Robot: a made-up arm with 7 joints.
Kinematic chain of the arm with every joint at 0, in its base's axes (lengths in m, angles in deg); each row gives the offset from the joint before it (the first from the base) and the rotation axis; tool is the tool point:
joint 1: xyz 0 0 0.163 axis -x
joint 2: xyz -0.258 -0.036 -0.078 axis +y
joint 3: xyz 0 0.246 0.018 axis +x
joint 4: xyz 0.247 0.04 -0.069 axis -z
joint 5: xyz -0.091 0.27 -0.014 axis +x
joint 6: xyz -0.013 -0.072 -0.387 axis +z
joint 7: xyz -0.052 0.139 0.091 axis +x
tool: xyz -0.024 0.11 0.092
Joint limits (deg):
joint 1: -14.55..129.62
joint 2: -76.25..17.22
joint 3: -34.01..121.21
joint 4: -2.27..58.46
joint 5: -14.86..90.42
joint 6: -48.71..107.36
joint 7: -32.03..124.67
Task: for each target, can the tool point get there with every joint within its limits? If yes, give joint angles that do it. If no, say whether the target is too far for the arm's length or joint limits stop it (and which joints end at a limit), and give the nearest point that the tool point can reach.
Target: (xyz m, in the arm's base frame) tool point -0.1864 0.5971 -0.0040
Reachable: yes | joints 32.26 -18.10 69.49 19.79 15.43 41.59 91.63
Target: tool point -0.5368 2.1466 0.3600
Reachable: no: too far | nearest point -0.3514 0.9997 0.2547 | short by 1.167 m
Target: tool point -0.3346 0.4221 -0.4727
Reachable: yes | joints 80.79 -28.19 43.00 10.89 57.00 12.60 -1.49
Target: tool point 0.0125 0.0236 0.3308
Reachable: no: joint limits stop it (at a limit: joint 2, joint 3, joint 4, joint 5) | nearest point 0.0279 0.0358 0.4176 | short by 0.089 m
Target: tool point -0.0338 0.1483 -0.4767
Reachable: yes | joints 53.12 -48.09 -14.47 6.15 68.16 62.78 42.24
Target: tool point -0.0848 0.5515 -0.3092
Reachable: yes | joints 37.37 -19.87 -0.92 13.78 74.63 0.88 38.70
